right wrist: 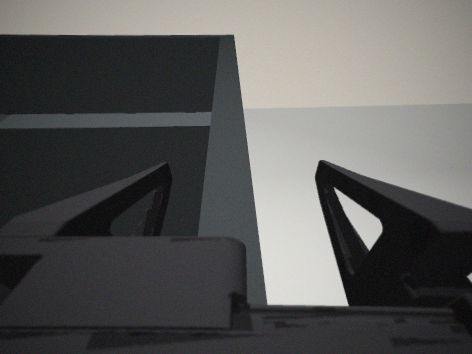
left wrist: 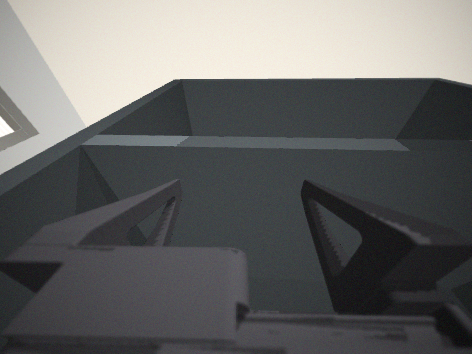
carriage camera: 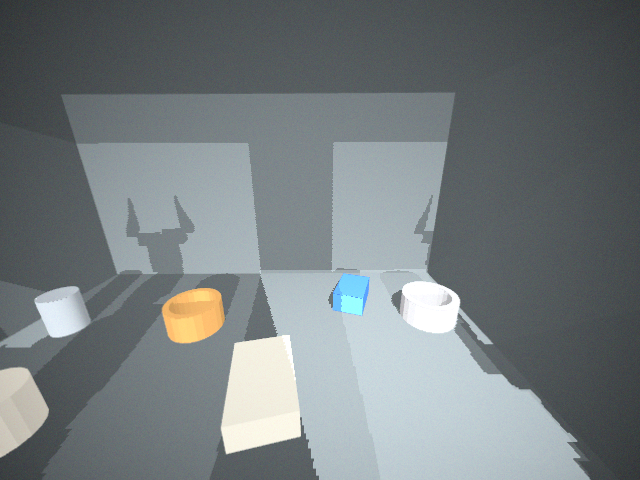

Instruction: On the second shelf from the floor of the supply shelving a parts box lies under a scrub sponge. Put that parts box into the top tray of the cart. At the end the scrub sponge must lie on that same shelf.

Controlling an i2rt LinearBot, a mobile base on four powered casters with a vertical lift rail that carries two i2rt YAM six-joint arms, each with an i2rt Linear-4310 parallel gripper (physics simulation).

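Frame: origin at the left arm's base, x ahead, y left, z up, level; centimetres.
Seen in the pictures: left gripper, fingertip midpoint: [left wrist: 241,186]; right gripper, fingertip midpoint: [right wrist: 242,169].
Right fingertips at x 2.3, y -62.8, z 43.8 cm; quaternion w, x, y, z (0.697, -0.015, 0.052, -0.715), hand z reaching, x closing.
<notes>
Pixels of each thing's top centre, then the offset from my right fingertips to it. "pt": a spot on its surface instead. Level surfaces: height alone.
- shelf board, its level: dz -32.4 cm
- pale grey cylinder, middle of its top: [carriage camera: 57,294] dy +78.4, dx +26.7, dz -25.4 cm
- orange ring, middle of its top: [carriage camera: 192,301] dy +55.0, dx +27.1, dz -27.4 cm
- cream block, middle of its top: [carriage camera: 262,371] dy +39.3, dx +12.8, dz -28.4 cm
- blue block, middle of its top: [carriage camera: 352,284] dy +25.0, dx +34.7, dz -28.4 cm
- white ring, middle of its top: [carriage camera: 429,294] dy +10.9, dx +29.5, dz -27.6 cm
- beige round thing, surface spot: [carriage camera: 18,408] pt dy +64.7, dx +8.2, dz -28.3 cm
The supply shelving shows from the front in the carriage view, with one shelf board [carriage camera: 423,392] filling the lower part. Its dark frame also shows in the left wrist view [left wrist: 295,143] and, by its right side panel, in the right wrist view [right wrist: 227,200]. No scrub sponge lying on a parts box shows in these views, and the cart does not show. My left gripper [left wrist: 241,186] is open and empty, in front of the shelving's upper part. My right gripper [right wrist: 242,169] is open and empty, with the right side panel's edge between its fingers in the view; the distance is unclear.
On the shelf board stand a pale grey cylinder [carriage camera: 63,312], an orange ring [carriage camera: 193,328], a cream block [carriage camera: 261,384], a blue block [carriage camera: 353,294], a white ring [carriage camera: 430,317] and a beige round thing [carriage camera: 18,408], cut off at the left. Side walls flank the board.
</notes>
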